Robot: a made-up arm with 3 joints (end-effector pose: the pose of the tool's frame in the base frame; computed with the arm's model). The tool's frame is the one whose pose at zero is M.
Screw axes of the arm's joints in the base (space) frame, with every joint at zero. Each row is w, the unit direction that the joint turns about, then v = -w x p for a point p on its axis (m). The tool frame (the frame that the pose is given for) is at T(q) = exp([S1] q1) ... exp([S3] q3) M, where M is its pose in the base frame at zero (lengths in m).
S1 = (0, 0, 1, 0, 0, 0)
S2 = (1, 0, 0, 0, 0.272, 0.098)
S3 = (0, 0, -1, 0.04, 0.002, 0)
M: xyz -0.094 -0.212 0.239 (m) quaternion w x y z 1 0 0 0
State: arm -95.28 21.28 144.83
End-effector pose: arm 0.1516 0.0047 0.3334 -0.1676 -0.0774 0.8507 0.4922
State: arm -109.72 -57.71 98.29
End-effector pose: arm 0.0230 0.1557 0.1041 0.4802 -0.0481 0.8498 0.2120
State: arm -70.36 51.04 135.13
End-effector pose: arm 0.0613 0.0763 0.4438 -0.3638 -0.2308 0.8802 0.1991
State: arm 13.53 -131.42 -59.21
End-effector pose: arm 0.1091 -0.0234 0.3782 -0.8400 0.3538 0.2439 0.3312
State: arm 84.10 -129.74 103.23
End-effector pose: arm 0.2293 -0.1679 0.1464 0.0579 -0.9035 -0.0706 0.4188
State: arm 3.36 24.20 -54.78
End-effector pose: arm 0.0983 -0.1881 0.1929 0.1889 -0.0909 0.4751 0.8546
